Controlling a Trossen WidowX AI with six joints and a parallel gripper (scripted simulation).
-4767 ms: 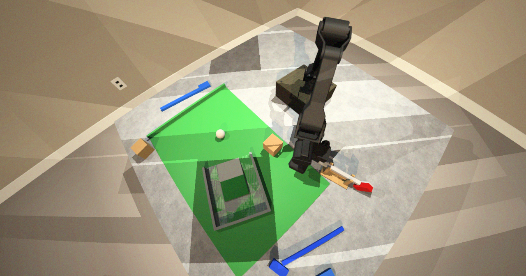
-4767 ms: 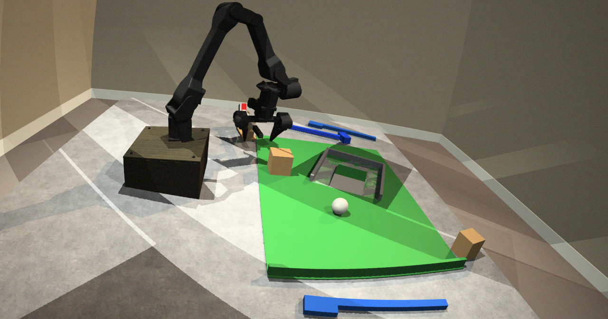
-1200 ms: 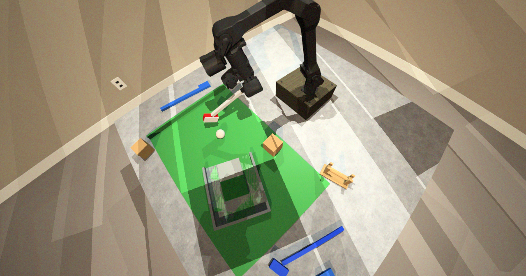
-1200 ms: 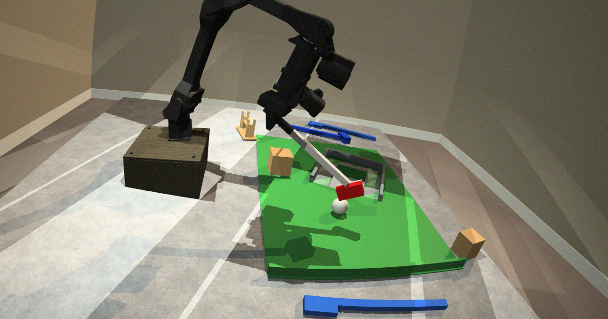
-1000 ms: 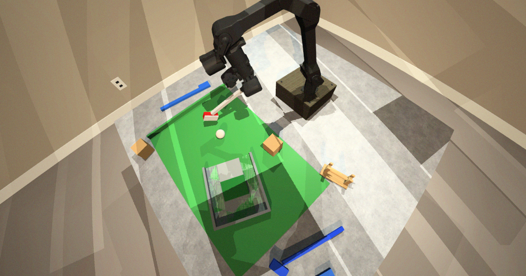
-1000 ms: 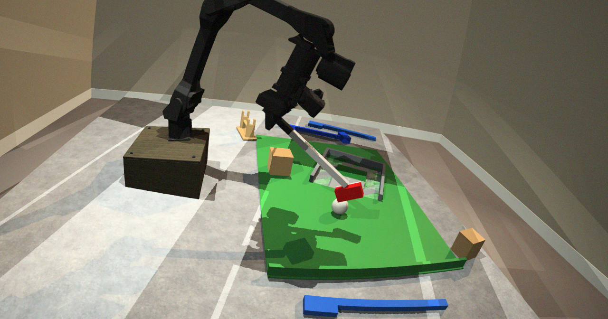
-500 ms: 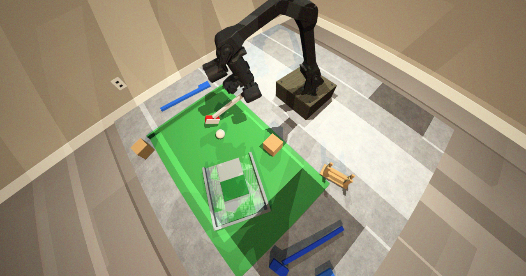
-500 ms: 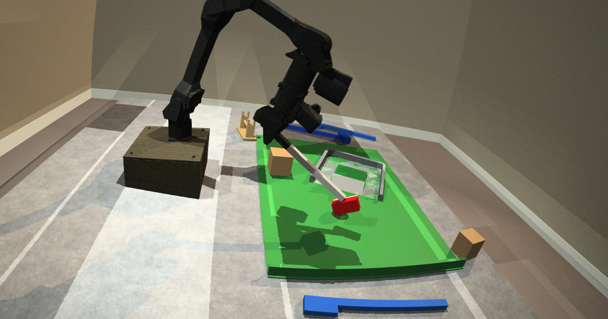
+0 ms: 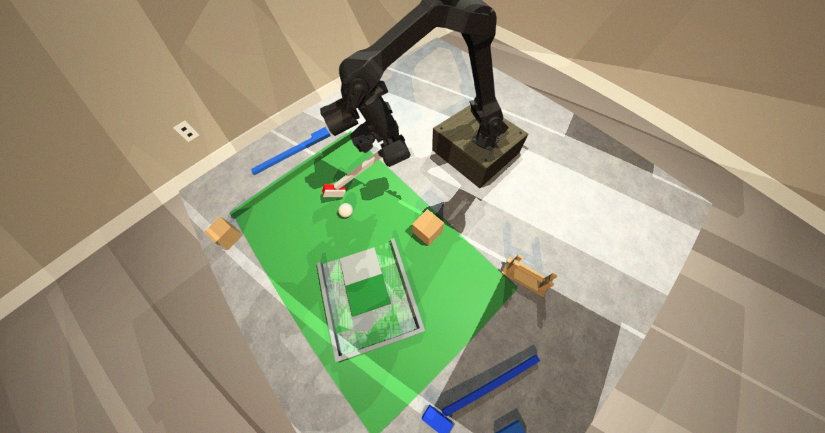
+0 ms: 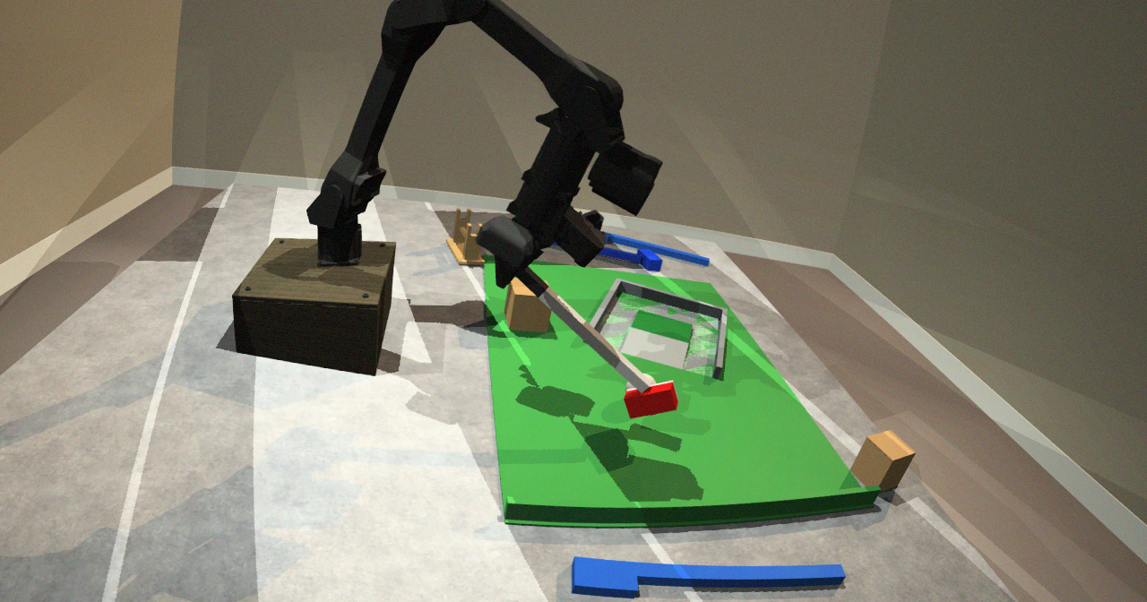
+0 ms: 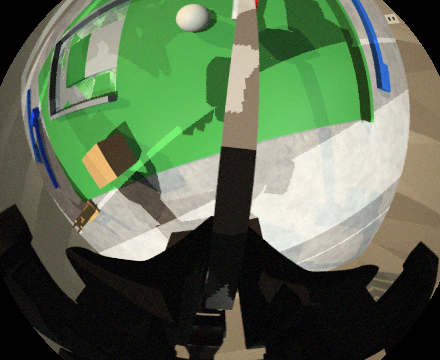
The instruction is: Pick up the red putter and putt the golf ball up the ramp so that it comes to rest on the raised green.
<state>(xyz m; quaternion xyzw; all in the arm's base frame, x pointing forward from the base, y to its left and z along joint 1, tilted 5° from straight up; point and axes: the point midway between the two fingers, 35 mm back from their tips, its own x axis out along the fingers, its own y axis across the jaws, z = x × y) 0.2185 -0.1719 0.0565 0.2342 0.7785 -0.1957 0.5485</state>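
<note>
The red putter lies 100 mm ahead of my gripper tip, 60 mm to the right of it and 30 mm below it. Also, from my gripper tip: white golf ball (190 mm ahead, 120 mm below, 60 mm to the right); then wooden rack (450 mm to the left, 110 mm below, 60 mm ahead); then green mat (260 mm ahead, 140 mm below, 40 mm to the left).
</note>
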